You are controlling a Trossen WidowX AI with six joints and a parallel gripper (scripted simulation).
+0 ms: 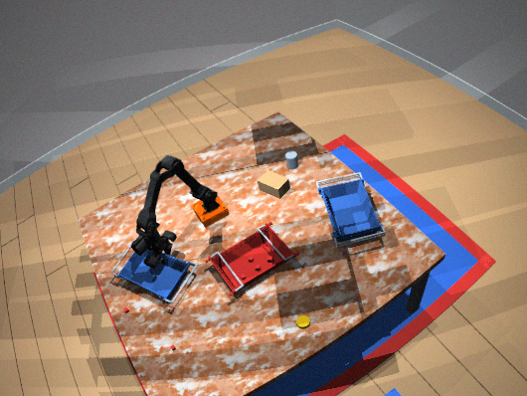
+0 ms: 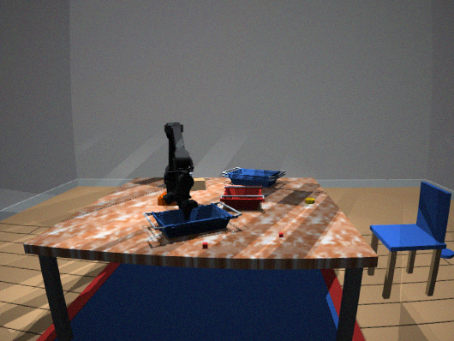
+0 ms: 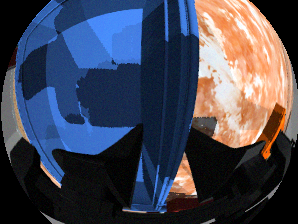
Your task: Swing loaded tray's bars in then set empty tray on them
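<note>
Right now the blue tray is 8 cm to the right of my gripper tip, 3 cm ahead of it and 3 cm above it. Round my gripper tip: tan box: 60 cm to the left, 3 cm ahead, 2 cm above; grey cylinder: 77 cm to the left, 2 cm behind, 2 cm above; yellow disc: 63 cm ahead, 21 cm to the left.
</note>
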